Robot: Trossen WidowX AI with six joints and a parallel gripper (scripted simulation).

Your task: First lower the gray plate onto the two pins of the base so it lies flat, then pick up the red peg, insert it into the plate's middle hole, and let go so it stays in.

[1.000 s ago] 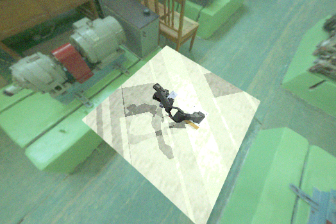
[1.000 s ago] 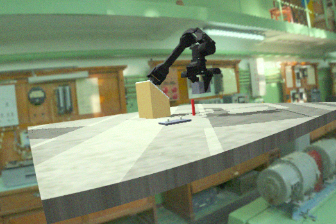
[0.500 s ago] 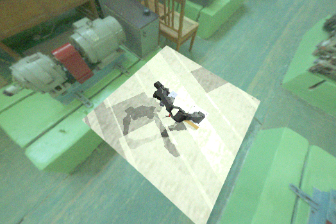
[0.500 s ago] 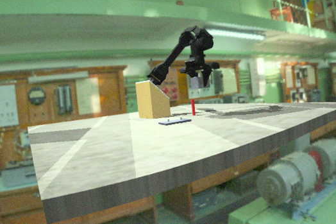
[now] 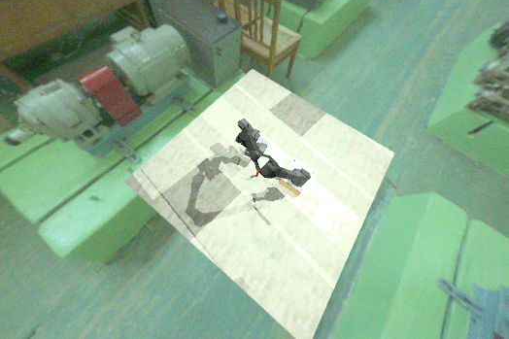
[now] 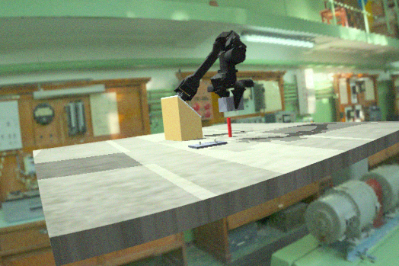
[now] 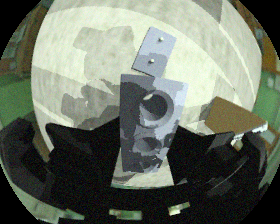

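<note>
Right now my gripper tip is 1 cm past the dark base, 12 cm to the left of it and 11 cm above it. From my gripper tip the other things lie so: red peg 12 cm behind, 7 cm to the left, 8 cm below; then gray plate 3 cm above.
</note>
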